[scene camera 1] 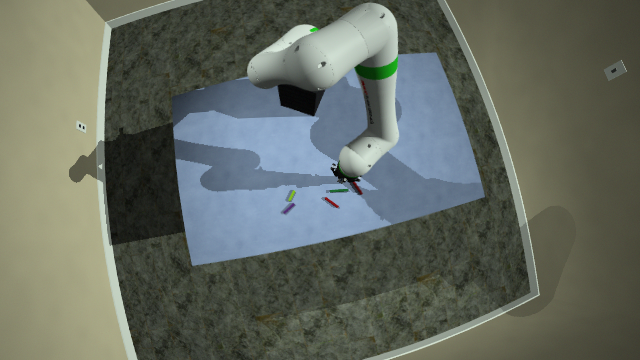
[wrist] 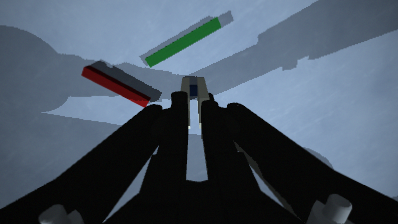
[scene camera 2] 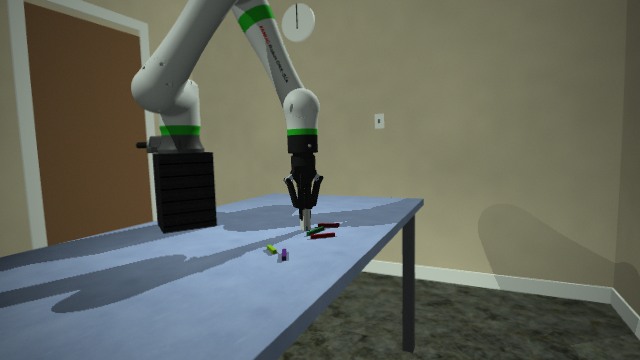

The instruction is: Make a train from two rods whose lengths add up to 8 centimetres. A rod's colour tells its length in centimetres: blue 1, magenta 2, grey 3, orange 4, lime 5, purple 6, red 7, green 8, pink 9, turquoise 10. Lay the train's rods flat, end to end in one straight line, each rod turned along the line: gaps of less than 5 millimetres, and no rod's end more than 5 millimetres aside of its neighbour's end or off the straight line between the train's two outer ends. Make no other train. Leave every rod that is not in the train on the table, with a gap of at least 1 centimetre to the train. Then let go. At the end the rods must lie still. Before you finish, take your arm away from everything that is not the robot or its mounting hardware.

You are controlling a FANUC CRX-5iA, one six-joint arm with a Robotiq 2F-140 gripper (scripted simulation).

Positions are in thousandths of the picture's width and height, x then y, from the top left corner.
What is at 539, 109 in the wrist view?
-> A green rod.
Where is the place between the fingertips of the gripper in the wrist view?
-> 486, 400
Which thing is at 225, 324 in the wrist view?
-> A red rod.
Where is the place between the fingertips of the gripper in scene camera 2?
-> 477, 638
